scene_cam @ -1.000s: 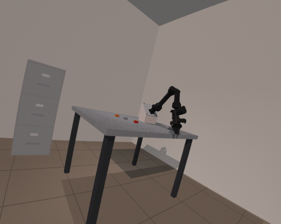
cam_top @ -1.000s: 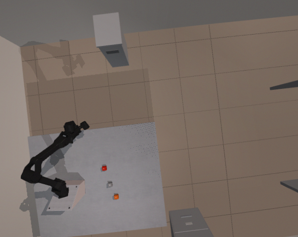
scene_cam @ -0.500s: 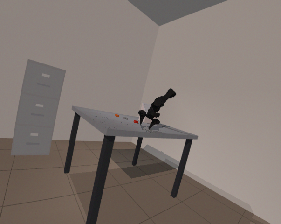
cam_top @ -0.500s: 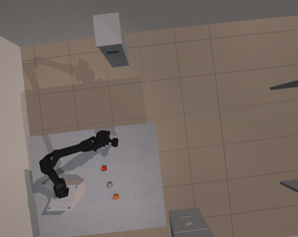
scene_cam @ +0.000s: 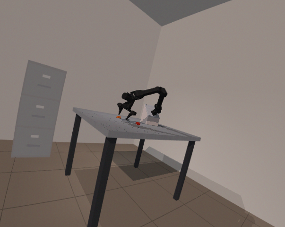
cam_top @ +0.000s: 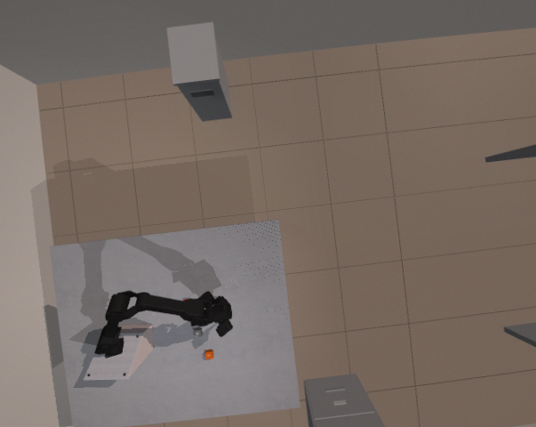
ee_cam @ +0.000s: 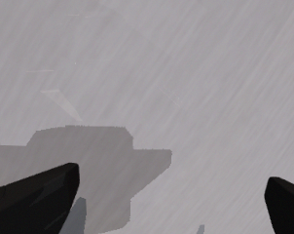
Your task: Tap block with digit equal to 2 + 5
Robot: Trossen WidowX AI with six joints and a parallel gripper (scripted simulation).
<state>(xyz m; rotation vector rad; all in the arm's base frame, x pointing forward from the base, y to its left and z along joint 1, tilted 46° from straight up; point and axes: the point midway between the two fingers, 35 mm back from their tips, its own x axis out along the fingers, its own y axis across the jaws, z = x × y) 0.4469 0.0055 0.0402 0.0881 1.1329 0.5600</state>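
Now: gripper tip 150 mm past the red block, 60 mm to the right of it and 30 mm above it. Round my gripper tip: orange block: 110 mm behind, 200 mm to the right, 30 mm below; grey block: 140 mm behind, 90 mm to the right, 30 mm below.
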